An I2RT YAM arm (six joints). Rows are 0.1 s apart.
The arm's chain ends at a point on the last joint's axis. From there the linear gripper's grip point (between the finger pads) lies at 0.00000 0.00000 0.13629 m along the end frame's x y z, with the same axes.
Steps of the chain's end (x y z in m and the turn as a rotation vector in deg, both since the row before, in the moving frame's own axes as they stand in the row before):
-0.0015, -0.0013, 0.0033, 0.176, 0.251, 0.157
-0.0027, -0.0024, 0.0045, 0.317, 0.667, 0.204
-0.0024, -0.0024, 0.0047, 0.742, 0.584, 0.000
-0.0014, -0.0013, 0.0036, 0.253, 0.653, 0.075
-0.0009, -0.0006, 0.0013, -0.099, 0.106, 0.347
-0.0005, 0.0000, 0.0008, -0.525, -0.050, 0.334
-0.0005, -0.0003, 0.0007, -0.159, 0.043, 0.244
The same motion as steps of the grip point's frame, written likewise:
-0.0009, -0.0017, 0.0033, 0.176, 0.251, 0.157
-0.0011, -0.0032, 0.0045, 0.317, 0.667, 0.204
-0.0010, -0.0042, 0.0047, 0.742, 0.584, 0.000
0.0002, -0.0019, 0.0036, 0.253, 0.653, 0.075
-0.0006, -0.0004, 0.0013, -0.099, 0.106, 0.347
-0.0006, 0.0012, 0.0008, -0.525, -0.050, 0.334
-0.0004, 0.0001, 0.0007, -0.159, 0.043, 0.244

